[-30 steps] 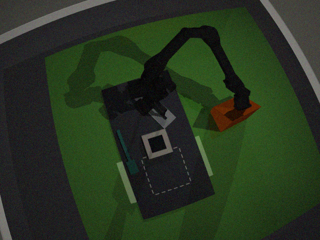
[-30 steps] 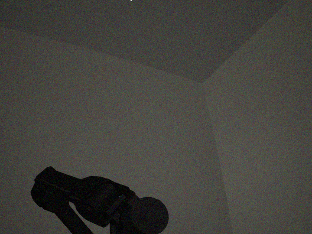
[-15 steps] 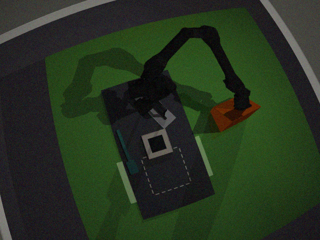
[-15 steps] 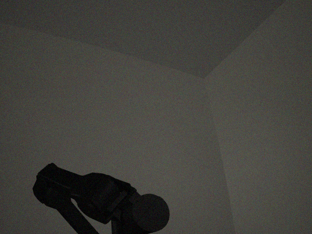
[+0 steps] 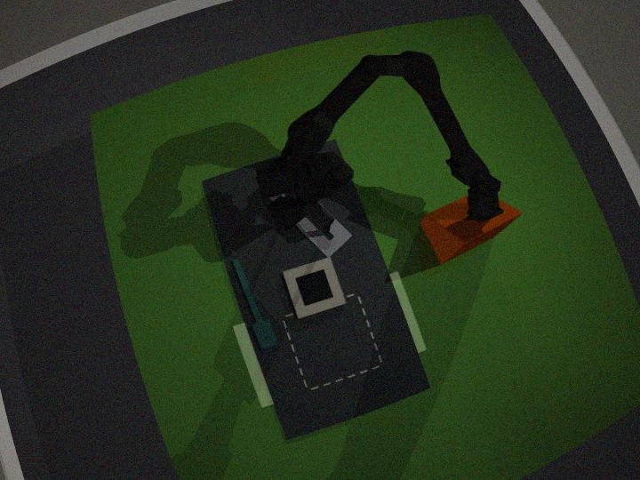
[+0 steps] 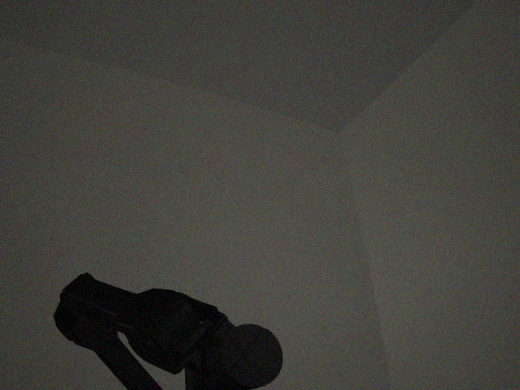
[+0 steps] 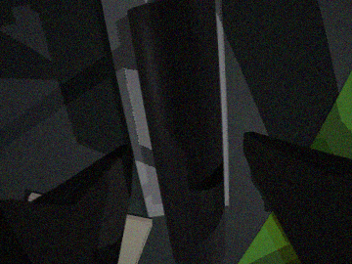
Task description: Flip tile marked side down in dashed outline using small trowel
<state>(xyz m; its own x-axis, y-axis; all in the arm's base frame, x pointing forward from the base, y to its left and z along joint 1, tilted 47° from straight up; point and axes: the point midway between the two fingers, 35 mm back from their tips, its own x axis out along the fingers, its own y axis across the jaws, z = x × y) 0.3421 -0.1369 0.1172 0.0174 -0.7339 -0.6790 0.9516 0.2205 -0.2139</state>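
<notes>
The tile lies 16 cm to the left of my gripper tip, 6 cm below it and 6 cm ahead of it. From my gripper tip the other things lie so: teal trowel 20 cm ahead, 16 cm to the left, 6 cm below.
</notes>
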